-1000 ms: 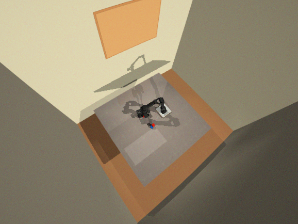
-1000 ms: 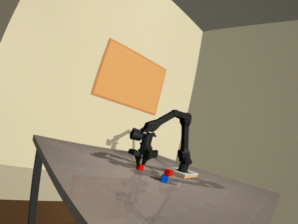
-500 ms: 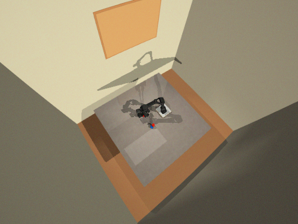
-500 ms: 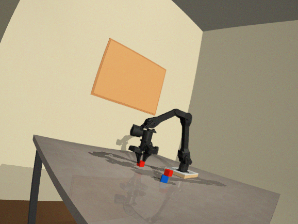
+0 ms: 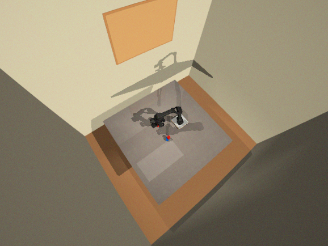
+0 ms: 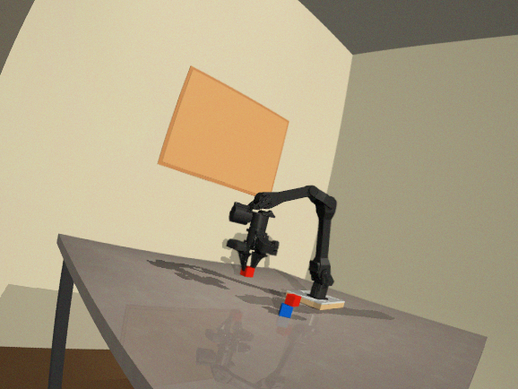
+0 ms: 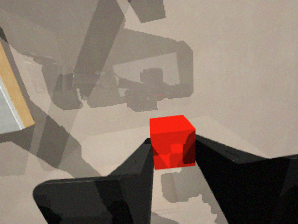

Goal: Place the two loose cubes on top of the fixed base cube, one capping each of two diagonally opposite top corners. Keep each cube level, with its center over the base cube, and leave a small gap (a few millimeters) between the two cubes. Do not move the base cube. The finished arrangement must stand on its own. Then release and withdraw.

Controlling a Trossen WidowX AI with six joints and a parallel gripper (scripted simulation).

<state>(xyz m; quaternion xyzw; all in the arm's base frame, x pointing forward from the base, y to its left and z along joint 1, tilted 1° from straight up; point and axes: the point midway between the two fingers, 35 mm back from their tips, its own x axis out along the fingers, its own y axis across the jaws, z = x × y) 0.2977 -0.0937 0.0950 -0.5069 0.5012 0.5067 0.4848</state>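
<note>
Now: gripper tip 210 mm to the right of the blue cube, 70 mm above it and 20 mm past it.
</note>
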